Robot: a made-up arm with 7 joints. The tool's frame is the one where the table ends. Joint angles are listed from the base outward.
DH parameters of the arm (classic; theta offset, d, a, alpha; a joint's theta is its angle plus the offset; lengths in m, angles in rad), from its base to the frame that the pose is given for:
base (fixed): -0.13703 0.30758 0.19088 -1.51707
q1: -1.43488 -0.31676 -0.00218 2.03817
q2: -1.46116 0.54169 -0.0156 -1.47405
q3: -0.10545 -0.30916 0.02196 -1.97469
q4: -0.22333 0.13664 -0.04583 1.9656
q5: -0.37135 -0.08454 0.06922 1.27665
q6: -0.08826 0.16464 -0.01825 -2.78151
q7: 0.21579 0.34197 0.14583 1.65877
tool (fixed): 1.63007 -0.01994 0 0
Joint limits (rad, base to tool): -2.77..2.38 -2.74..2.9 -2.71..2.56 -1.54..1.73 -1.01..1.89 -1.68..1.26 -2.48..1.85
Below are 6 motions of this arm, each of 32 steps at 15 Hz.
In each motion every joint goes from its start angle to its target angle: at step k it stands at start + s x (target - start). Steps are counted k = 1, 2, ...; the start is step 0. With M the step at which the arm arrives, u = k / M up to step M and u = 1 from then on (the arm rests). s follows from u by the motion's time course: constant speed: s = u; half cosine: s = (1 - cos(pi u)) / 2; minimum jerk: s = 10 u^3 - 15 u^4 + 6 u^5.
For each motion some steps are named. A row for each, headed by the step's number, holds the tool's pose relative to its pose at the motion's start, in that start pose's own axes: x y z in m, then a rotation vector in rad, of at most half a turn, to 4 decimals.
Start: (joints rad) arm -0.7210 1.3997 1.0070 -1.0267 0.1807 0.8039 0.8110
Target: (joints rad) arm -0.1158 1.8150 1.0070 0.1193 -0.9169 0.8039 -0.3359
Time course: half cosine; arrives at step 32
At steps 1, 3, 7, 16, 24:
1: -0.0009 -0.0001 0.0004 -0.0009 -0.0020 -0.0023
3: -0.0082 -0.0012 0.0034 -0.0075 -0.0176 -0.0206
7: -0.0460 -0.0063 0.0140 -0.0366 -0.0796 -0.1136
16: -0.2266 -0.0204 -0.0015 -0.1093 -0.0988 -0.5284
24: -0.3762 -0.0171 -0.0684 -0.1302 0.2038 -0.8002

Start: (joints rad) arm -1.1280 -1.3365 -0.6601 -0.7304 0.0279 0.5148 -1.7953
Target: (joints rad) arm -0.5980 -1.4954 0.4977 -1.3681 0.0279 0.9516 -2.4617
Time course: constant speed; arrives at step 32
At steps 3, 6, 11, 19, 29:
3: -0.0285 -0.0453 0.0411 -0.1416 -0.0640 -0.0655
6: -0.0601 -0.0882 0.0795 -0.2806 -0.1135 -0.1401
11: -0.1159 -0.1537 0.1357 -0.5056 -0.1612 -0.2803
19: -0.1979 -0.2442 0.2019 -0.8471 -0.1369 -0.5257
29: -0.2553 -0.3438 0.2445 -1.2403 0.0778 -0.8096

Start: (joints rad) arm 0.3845 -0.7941 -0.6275 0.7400 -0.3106 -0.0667 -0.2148
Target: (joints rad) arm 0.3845 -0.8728 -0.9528 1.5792 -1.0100 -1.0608 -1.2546
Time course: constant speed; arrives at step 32
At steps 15, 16, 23, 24, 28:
15: -0.2269 -0.0729 -0.0433 0.1582 0.2406 -0.8304
16: -0.2437 -0.0698 -0.0455 0.1697 0.2647 -0.8825
23: -0.3540 -0.0211 -0.0508 0.2600 0.4595 -1.2300
24: -0.3679 -0.0107 -0.0499 0.2746 0.4909 -1.2768
28: -0.4171 0.0379 -0.0416 0.3378 0.6241 -1.4559

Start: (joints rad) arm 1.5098 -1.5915 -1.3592 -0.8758 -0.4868 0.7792 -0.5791
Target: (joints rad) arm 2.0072 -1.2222 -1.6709 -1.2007 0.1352 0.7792 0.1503
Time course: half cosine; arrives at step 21
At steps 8, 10, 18, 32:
8: -0.0406 0.0032 -0.0479 0.0764 0.0062 0.1277
10: -0.0616 0.0052 -0.0720 0.1175 0.0250 0.1993
18: -0.1560 0.0103 -0.1617 0.2915 0.1819 0.4699
32: -0.1684 0.0102 -0.1712 0.3123 0.2067 0.4978

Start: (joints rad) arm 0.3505 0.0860 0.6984 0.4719 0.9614 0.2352 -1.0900
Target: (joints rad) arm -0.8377 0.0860 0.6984 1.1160 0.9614 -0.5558 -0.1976
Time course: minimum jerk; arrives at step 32
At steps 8, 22, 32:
8: -0.0195 -0.0060 -0.0809 0.0896 0.0121 -0.0678
22: -0.1250 -0.2005 -0.5371 0.7271 -0.2894 -0.4301
32: -0.1267 -0.2833 -0.6036 0.9009 -0.4315 -0.4343

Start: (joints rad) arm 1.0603 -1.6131 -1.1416 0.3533 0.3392 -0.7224 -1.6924
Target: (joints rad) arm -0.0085 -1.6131 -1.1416 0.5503 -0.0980 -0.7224 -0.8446
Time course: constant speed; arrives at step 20
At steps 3, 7, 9, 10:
3: 0.1056 0.0235 0.0084 0.1532 -0.0813 0.0318
7: 0.2415 0.0746 0.0402 0.3600 -0.1739 0.0949
9: 0.3053 0.1082 0.0648 0.4635 -0.2124 0.1348
10: 0.3357 0.1268 0.0793 0.5151 -0.2295 0.1566

